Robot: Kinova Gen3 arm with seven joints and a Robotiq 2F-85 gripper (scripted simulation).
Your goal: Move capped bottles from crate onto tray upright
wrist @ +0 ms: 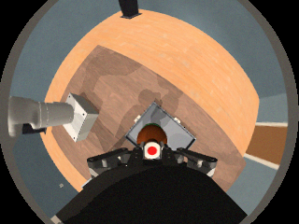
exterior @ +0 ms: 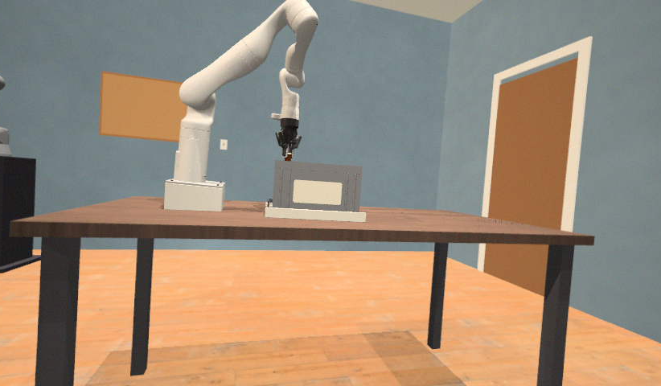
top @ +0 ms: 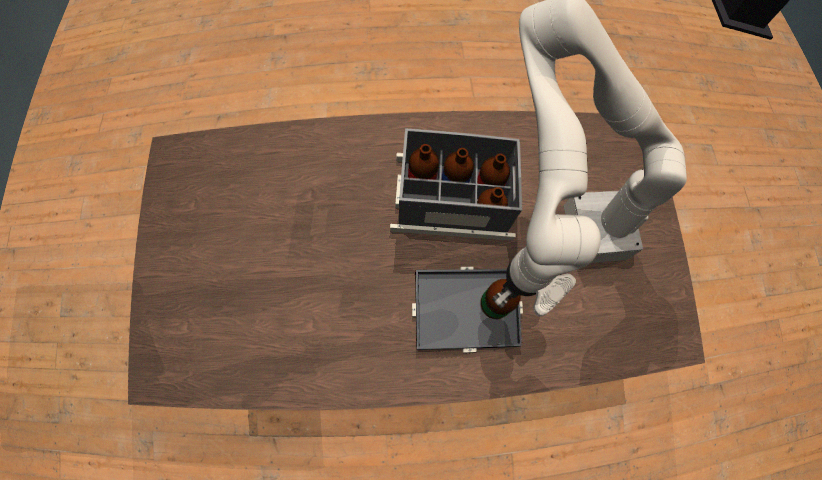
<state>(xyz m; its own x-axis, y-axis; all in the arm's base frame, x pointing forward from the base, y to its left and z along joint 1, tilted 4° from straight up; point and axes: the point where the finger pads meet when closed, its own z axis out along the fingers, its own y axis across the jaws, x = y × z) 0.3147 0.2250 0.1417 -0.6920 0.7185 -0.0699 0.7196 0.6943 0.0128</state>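
Right now the capped bottle is 70 mm below my hand. From my hand the other things lie so: grey tray 210 mm below, 50 mm ahead; crate 290 mm to the right, 140 mm below, 100 mm ahead.
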